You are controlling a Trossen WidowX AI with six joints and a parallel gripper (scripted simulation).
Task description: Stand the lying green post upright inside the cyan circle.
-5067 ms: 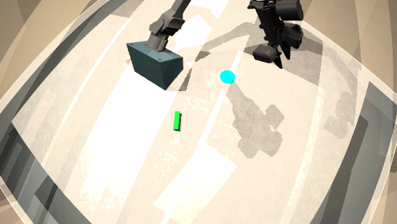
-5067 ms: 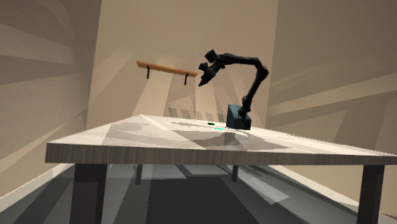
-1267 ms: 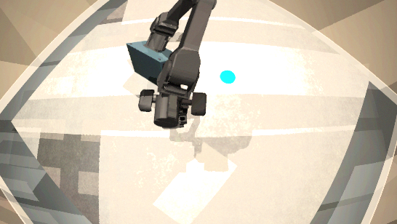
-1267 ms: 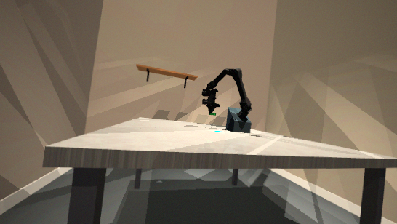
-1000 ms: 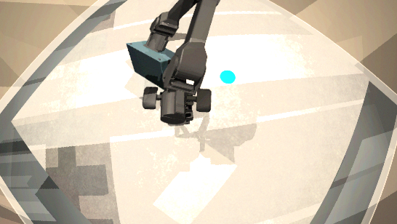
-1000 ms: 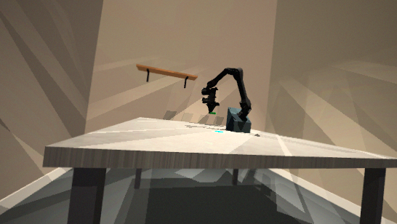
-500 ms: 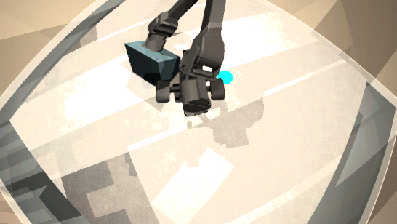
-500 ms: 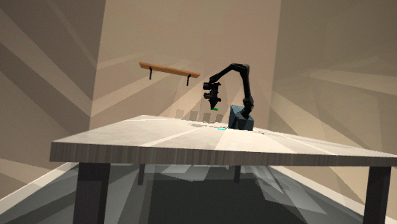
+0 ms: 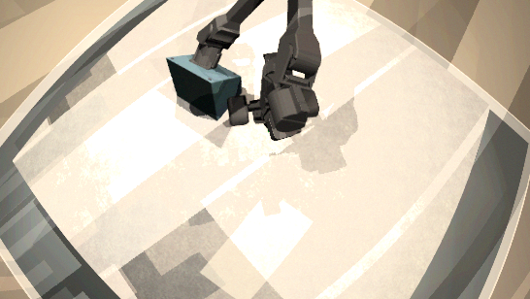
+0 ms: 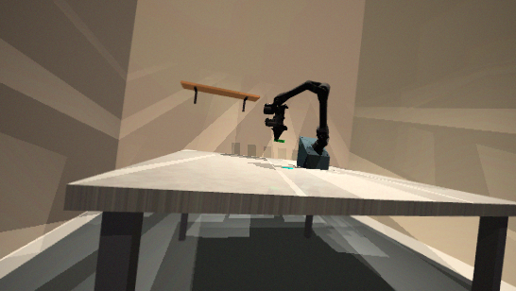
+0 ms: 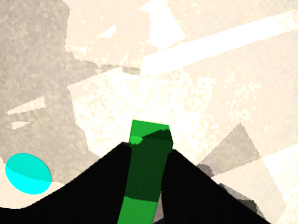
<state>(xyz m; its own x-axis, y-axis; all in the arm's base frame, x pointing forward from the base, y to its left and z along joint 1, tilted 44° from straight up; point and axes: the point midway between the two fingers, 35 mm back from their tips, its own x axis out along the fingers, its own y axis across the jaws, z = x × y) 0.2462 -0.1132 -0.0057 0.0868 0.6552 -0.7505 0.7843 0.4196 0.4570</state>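
My gripper tip is now 1 cm short of the cyan circle, 18 cm to the right of it and 15 cm above it. Also, from my gripper tip: green post: 1 cm behind, 2 cm to the left.
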